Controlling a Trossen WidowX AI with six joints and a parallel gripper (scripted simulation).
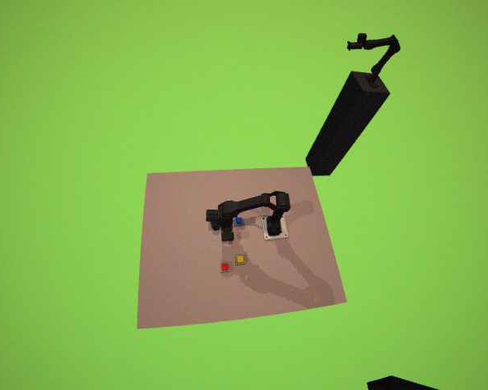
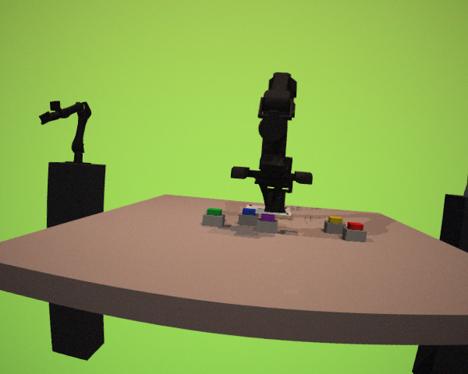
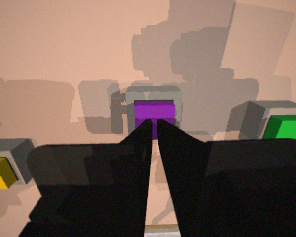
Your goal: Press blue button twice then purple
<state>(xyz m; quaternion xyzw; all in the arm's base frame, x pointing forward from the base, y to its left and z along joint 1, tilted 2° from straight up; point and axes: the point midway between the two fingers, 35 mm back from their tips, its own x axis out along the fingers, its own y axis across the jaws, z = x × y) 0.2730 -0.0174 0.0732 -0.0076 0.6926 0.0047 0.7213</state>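
Now: the blue button 80 mm behind my gripper tip, 50 mm to the right of it and 10 mm below it. Also, from my gripper tip: green button 130 mm to the right, 20 mm behind, 10 mm below; then white block 140 mm to the right, 90 mm behind, 40 mm below; then purple button 10 mm below.
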